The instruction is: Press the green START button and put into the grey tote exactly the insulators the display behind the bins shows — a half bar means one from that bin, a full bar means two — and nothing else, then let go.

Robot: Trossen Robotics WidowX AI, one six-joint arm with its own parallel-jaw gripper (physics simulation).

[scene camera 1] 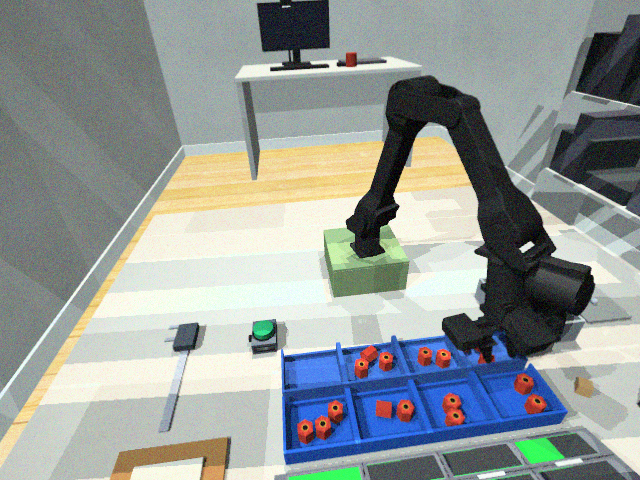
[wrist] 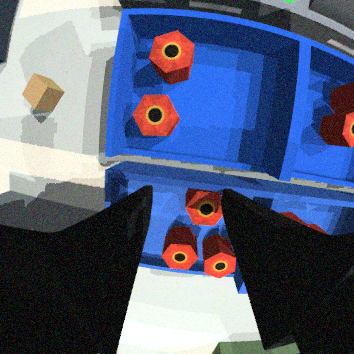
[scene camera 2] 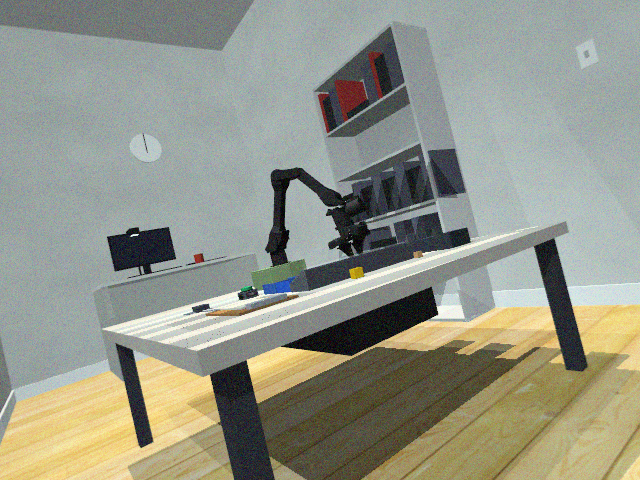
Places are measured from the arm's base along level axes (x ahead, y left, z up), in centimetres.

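Pixels of known places: gripper, fingertip midpoint: [scene camera 1: 498, 358] [wrist: 187, 194]; arm's base at its link origin: [scene camera 1: 367, 248] [scene camera 2: 280, 264].
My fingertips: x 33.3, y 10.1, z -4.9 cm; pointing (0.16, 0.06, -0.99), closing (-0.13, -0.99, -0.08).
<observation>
For each thing: its top centre in the pictures, then the offset to it from my fingertips. "pt": a spot on its surface instead.
- red insulator at its top centre: [wrist: 205, 208] [scene camera 1: 487, 356] dz -0.5, dx -1.3, dy -1.1 cm
- green START button at its top centre: [scene camera 1: 262, 326] [scene camera 2: 246, 286] dz +0.6, dx -21.7, dy -37.9 cm
- grey tote at a spot on its surface: [scene camera 1: 571, 329] pt dz -0.1, dx -0.7, dy +17.5 cm
- display at a spot on its surface: [scene camera 1: 405, 468] pt dz +1.2, dx +10.3, dy -24.5 cm
- caliper at its top centre: [scene camera 1: 169, 364] [scene camera 2: 203, 306] dz -1.6, dx -20.5, dy -56.1 cm
- wood-framed board at a spot on its surface: [scene camera 1: 219, 454] pt dz -3.0, dx -1.9, dy -48.6 cm
- tan cube at its top centre: [wrist: 33, 90] [scene camera 1: 585, 383] dz -1.5, dx +8.1, dy +11.0 cm
- yellow cube at its top centre: [scene camera 2: 355, 268] dz -0.8, dx +22.2, dy -31.0 cm
My gripper [scene camera 1: 502, 354] [scene camera 2: 350, 249] [wrist: 187, 194] is partly open with nothing gripped, over the back-row end bin at the scene camera 1 right. A red insulator [wrist: 204, 207] lies near one fingertip; two more [wrist: 180, 256] [wrist: 220, 265] stand behind it. The blue bins [scene camera 1: 320, 453] [scene camera 2: 279, 285] [wrist: 295, 100] hold red insulators; the back-left bin is empty. The green START button [scene camera 1: 263, 329] [scene camera 2: 247, 290] is on its black base. The grey tote [scene camera 1: 571, 329] is mostly hidden behind the arm, its inside unseen. The display [scene camera 1: 405, 468] shows green bars, partly cut off.
The arm stands on a green block [scene camera 1: 368, 276] [scene camera 2: 279, 271]. A caliper [scene camera 1: 175, 384], a wood-framed board [scene camera 1: 219, 454] and a tan cube [scene camera 1: 584, 386] [scene camera 2: 417, 254] [wrist: 42, 93] lie about. A yellow cube [scene camera 2: 356, 272] is near the table's edge.
</observation>
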